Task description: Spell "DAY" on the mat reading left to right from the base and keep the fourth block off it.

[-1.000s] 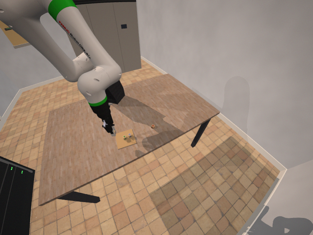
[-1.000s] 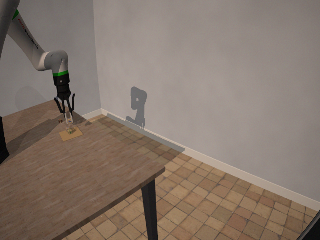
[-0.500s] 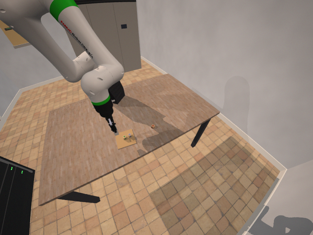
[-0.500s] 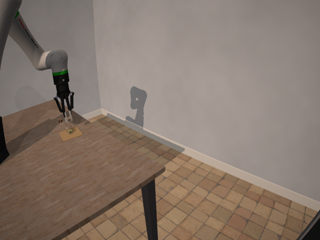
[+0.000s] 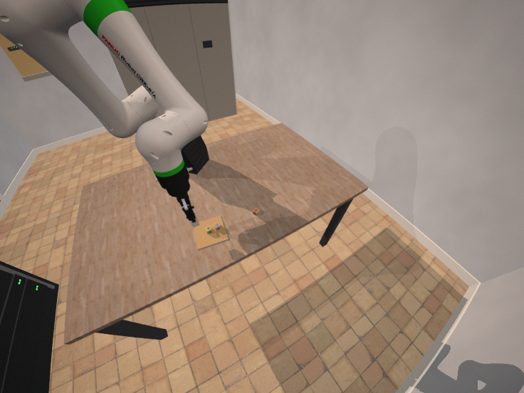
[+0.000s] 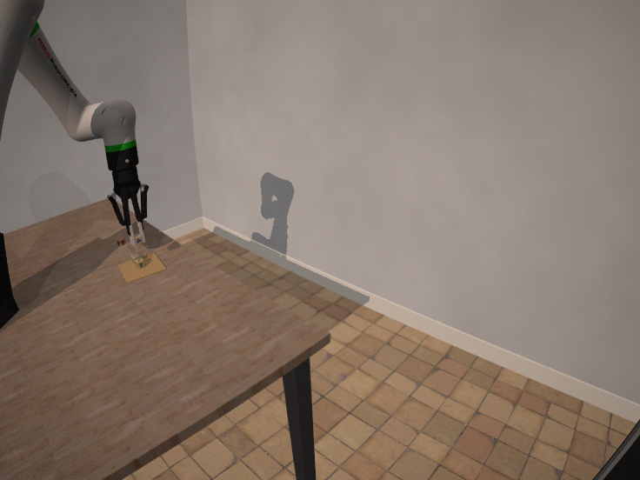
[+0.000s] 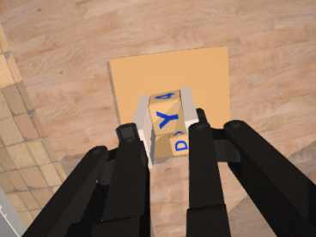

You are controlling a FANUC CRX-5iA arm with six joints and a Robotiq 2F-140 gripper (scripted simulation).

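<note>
My hand is 40 mm to the right of the tan mat and 130 mm above it. Round my hand: Y block 20 mm below; O block 20 mm behind, 280 mm to the left, 120 mm below.
</note>
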